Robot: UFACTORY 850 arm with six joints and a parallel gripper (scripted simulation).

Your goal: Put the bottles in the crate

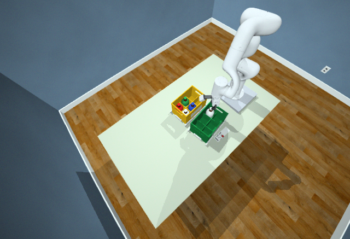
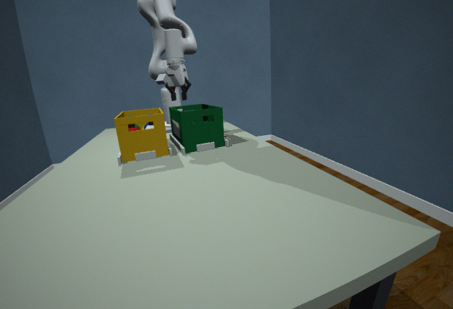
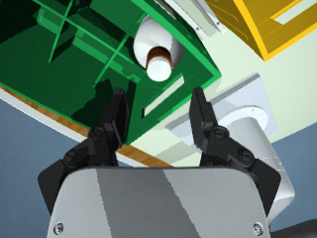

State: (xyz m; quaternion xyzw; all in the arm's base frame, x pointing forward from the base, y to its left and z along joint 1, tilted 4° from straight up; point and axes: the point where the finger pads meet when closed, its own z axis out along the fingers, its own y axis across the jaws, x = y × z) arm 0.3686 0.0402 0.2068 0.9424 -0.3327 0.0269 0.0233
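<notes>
Now: the red bottle 210 mm to the right of my hand, 190 mm ahead of it and 140 mm below it. From my hand the other things lie so: blue-label bottle: 140 mm to the right, 140 mm below, 90 mm ahead; then green crate: 140 mm below, 80 mm ahead, 60 mm to the left; then yellow crate: 180 mm to the right, 140 mm below, 100 mm ahead.
</notes>
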